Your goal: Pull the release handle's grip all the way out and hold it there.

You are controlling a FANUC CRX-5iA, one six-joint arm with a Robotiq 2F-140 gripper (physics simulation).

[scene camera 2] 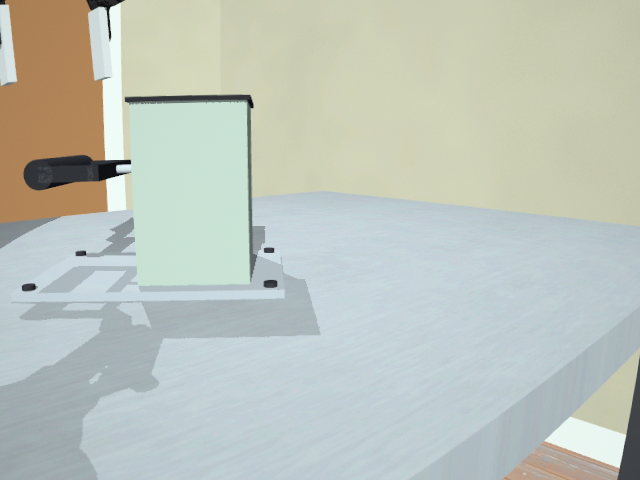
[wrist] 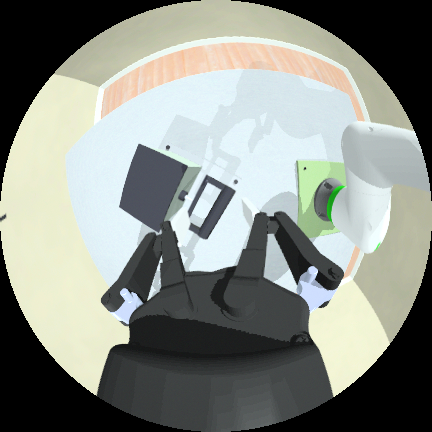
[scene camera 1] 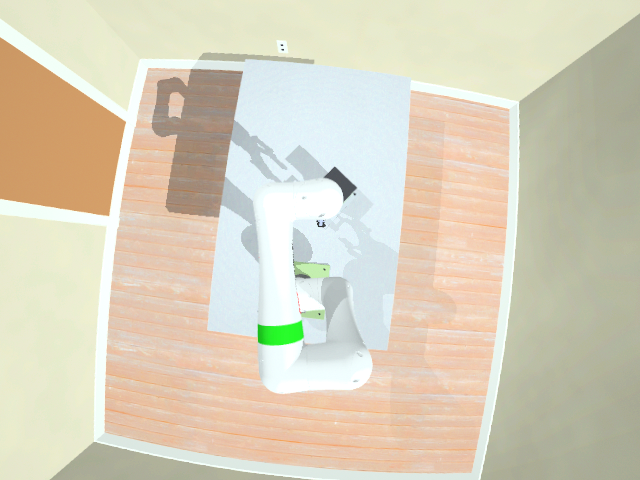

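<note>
The release handle [scene camera 2: 57, 172] [wrist: 220, 213] is a black rectangular frame with a thick grip bar. It stands out sideways from a pale green box [scene camera 2: 191, 196] with a dark top [scene camera 1: 343, 181] [wrist: 152, 187]. A short stretch of light rod [scene camera 2: 123, 168] shows between handle and box. My gripper [scene camera 2: 55, 80] [wrist: 214, 210] is open and empty. In scene camera 2 its pale fingertips hang above the handle, a little higher than the box top. In the wrist view one fingertip appears between box and handle, the other beyond the grip. The arm hides the handle in scene camera 1.
The box stands on a pale bolted base plate [scene camera 2: 155, 296] on the grey table [scene camera 1: 361, 113] [scene camera 2: 439, 310]. The arm [scene camera 1: 279, 258] reaches over the table, and its base sits on a green plate [scene camera 1: 315, 269] [wrist: 306, 200]. The box top edge is close to one finger.
</note>
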